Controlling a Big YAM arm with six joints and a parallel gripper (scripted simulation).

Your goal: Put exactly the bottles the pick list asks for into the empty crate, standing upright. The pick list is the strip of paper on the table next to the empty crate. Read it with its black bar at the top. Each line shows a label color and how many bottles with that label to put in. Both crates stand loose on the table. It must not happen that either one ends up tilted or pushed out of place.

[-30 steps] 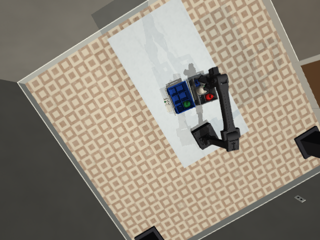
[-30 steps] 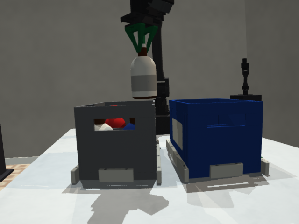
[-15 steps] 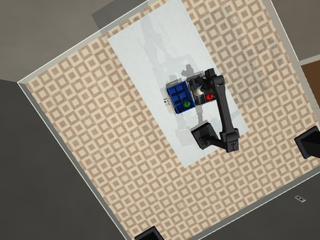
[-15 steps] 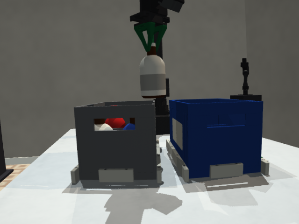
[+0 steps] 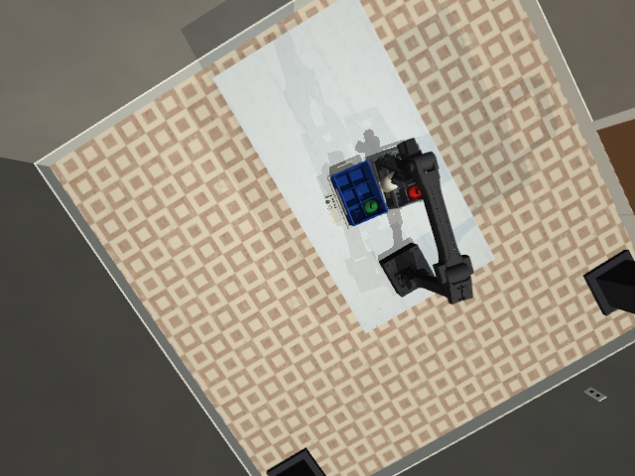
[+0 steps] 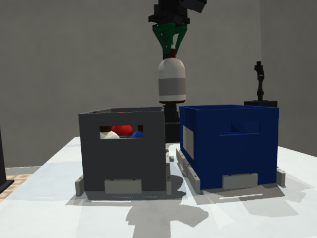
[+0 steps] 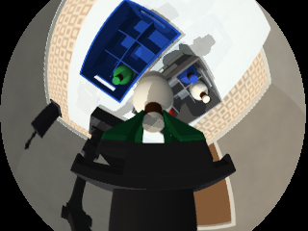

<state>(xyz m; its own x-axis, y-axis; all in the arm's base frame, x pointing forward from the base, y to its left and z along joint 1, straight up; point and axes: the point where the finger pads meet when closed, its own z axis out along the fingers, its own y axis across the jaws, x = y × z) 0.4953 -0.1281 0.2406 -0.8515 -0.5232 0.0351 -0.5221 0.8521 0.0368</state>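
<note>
Now: hand 6 cm above the white bottle. The rest, counted from my hand: green bottle 24 cm below, 10 cm to the left, 6 cm behind; dark grey crate 24 cm below, 11 cm to the right, 3 cm behind; blue bottle 24 cm below, 9 cm to the right, 7 cm ahead.
</note>
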